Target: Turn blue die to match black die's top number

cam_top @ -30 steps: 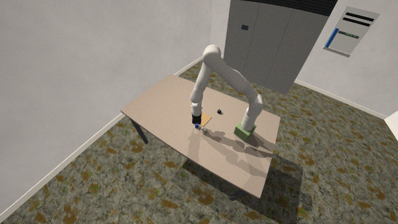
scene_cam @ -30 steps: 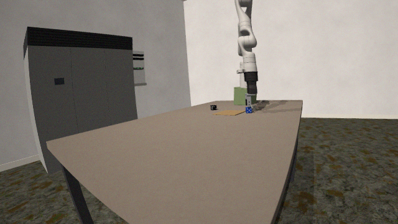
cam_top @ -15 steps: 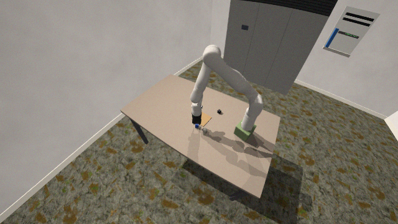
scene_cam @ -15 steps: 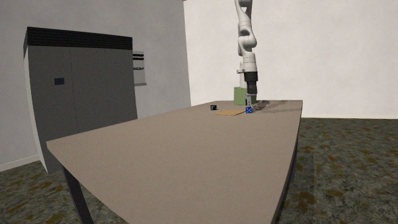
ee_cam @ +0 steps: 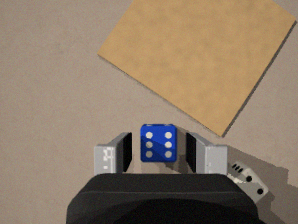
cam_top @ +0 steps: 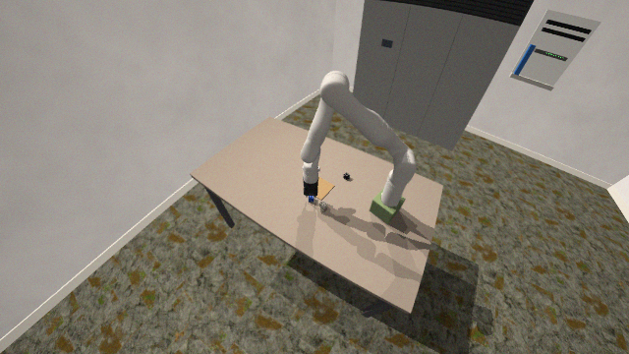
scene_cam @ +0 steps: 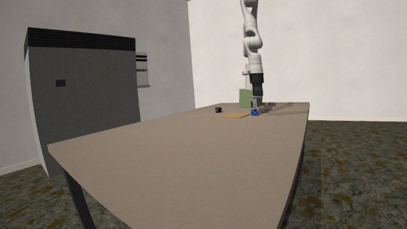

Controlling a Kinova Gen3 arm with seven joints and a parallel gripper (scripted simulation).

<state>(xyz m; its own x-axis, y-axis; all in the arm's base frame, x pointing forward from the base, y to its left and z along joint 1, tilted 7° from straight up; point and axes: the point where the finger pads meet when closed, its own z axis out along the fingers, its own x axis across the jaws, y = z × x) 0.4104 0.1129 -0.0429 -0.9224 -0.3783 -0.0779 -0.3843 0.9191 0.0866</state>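
The blue die is 4 cm below my hand. Also, from my hand: white die: 9 cm behind, 4 cm below, 1 cm to the left; black die: 26 cm to the right, 12 cm behind, 4 cm below; tan mat: 11 cm to the right, 5 cm below.
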